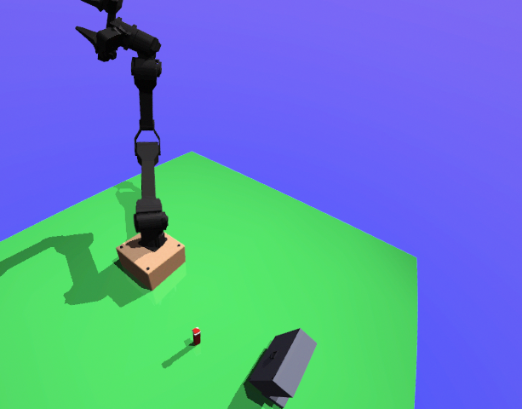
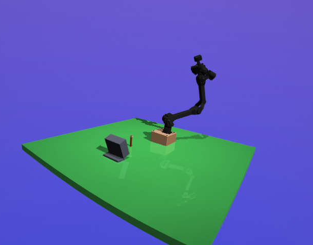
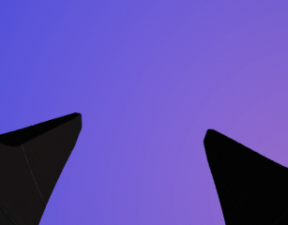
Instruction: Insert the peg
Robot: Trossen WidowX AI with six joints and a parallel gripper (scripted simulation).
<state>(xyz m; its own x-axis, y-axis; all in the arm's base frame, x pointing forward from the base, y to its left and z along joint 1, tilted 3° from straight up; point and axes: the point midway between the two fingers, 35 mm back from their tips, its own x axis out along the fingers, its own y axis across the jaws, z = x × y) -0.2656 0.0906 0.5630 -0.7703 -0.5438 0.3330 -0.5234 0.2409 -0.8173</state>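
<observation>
My gripper tip is 59 cm above the red peg, 55 cm short of it and 28 cm to the left of it. From my gripper tip the other things lie so: grey sloped panel: 76 cm ahead, 57 cm below, 26 cm to the right; then thin grey foot: 78 cm ahead, 64 cm below, 27 cm to the right.
</observation>
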